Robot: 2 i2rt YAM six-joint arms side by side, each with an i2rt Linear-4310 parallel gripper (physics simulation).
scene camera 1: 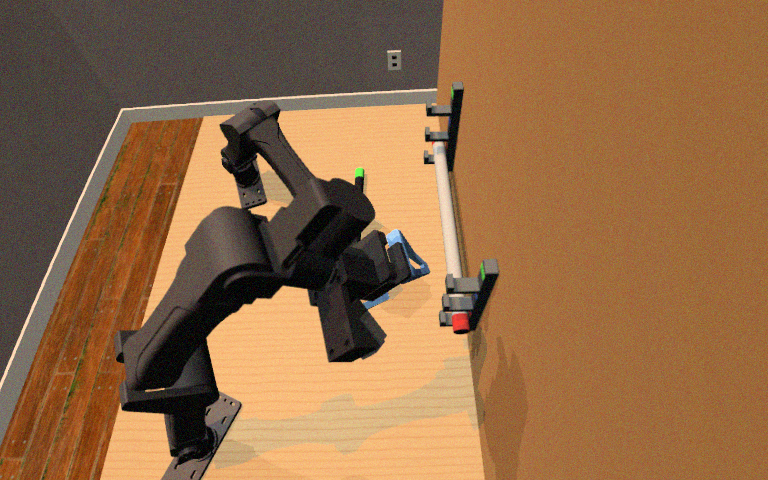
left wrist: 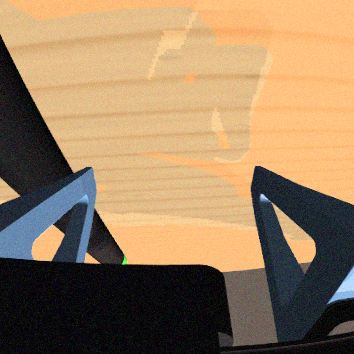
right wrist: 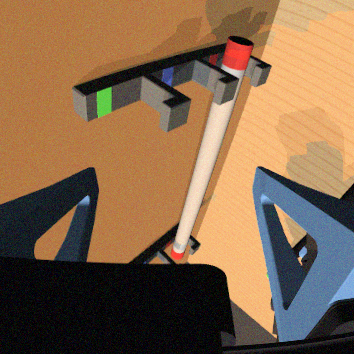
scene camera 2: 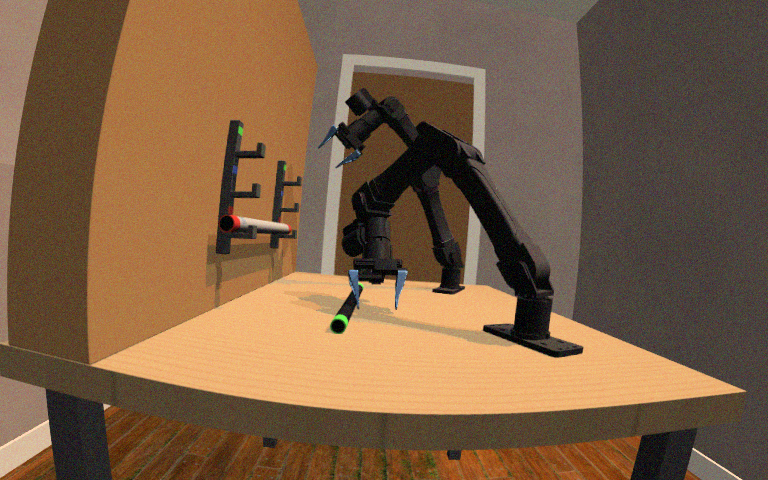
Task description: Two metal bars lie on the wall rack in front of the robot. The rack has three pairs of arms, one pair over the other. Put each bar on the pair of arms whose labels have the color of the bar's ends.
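Frame: origin at the left arm's base, x ahead, y left, z up, level; millimetres.
Seen in the pictures: left gripper, fingertip midpoint: (left wrist: 173, 177) (scene camera 2: 377, 308); right gripper, fingertip midpoint: (scene camera 1: 407, 282) (right wrist: 174, 177) (scene camera 2: 326, 157); left arm's base at its link origin: (scene camera 1: 248, 181) (scene camera 2: 529, 341); right arm's base at its link origin: (scene camera 1: 203, 442) (scene camera 2: 449, 290).
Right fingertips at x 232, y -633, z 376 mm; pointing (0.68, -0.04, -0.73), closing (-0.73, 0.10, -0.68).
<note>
Offsets run from my right fingertips to a thing's top centre. Level surfaces: height alone.
A white bar with red ends @(dy +203, dx +176, dz -202 mm) (scene camera 1: 445, 209) (scene camera 2: 263, 224) (right wrist: 207, 150) rests on the lowest, red-labelled pair of arms of the wall rack @(dy +385, dx +239, dz -23 mm) (scene camera 1: 455, 130) (scene camera 2: 231, 147) (right wrist: 127, 95). A black bar with green ends @(dy +298, dx -18, dz -351 mm) (scene camera 1: 359, 183) (scene camera 2: 346, 310) (left wrist: 30, 130) lies on the table. The left gripper (scene camera 2: 377, 309) (left wrist: 174, 169) is open and empty, pointing down above the table. In its wrist view the black bar runs behind the left-hand finger, off the middle of the gap. The right gripper (scene camera 2: 327, 157) (right wrist: 175, 170) is open and empty, raised in front of the rack.
The rack's middle arms have blue labels and its top arms green labels; both pairs are bare. The rack hangs on the brown wall (scene camera 1: 594, 169) (scene camera 2: 186, 113) at the back of the wooden table @(dz -376 mm) (scene camera 1: 317, 435) (scene camera 2: 430, 373). The right arm covers part of the black bar in scene camera 1.
</note>
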